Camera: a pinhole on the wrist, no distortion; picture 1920 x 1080 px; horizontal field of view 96.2 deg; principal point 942.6 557.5 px. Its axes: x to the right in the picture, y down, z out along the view. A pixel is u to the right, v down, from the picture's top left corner.
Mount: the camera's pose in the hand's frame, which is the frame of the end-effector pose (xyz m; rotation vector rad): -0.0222 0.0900 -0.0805 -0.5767 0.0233 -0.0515
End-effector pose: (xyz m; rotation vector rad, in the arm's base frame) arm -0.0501 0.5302 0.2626 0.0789 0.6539 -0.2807
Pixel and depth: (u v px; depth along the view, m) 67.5 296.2 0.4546
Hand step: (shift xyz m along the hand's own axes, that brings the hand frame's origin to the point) -0.4726 0.2475 0.3792
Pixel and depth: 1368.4 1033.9 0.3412
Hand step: 0.1666 0.4244 0.1012
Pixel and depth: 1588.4 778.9 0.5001
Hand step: 0.3758 0.4491 0.2656
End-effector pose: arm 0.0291 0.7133 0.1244 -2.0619 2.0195 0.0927
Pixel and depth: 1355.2 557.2 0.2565
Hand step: 0.1098 0.2228 0.1336
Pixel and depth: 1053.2 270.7 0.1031
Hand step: -0.0067 0.1167 0.0245
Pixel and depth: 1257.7 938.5 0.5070
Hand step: 0.1909 0.5435 0.2206
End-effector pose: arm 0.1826 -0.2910 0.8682 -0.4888 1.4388 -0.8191
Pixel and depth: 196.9 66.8 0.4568
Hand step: -0.4114 0.1427 0.4473
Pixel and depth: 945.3 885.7 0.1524
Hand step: -0.0137 0.2215 0.0155
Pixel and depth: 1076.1 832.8 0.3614
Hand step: 0.0518 0.3803 0.1589
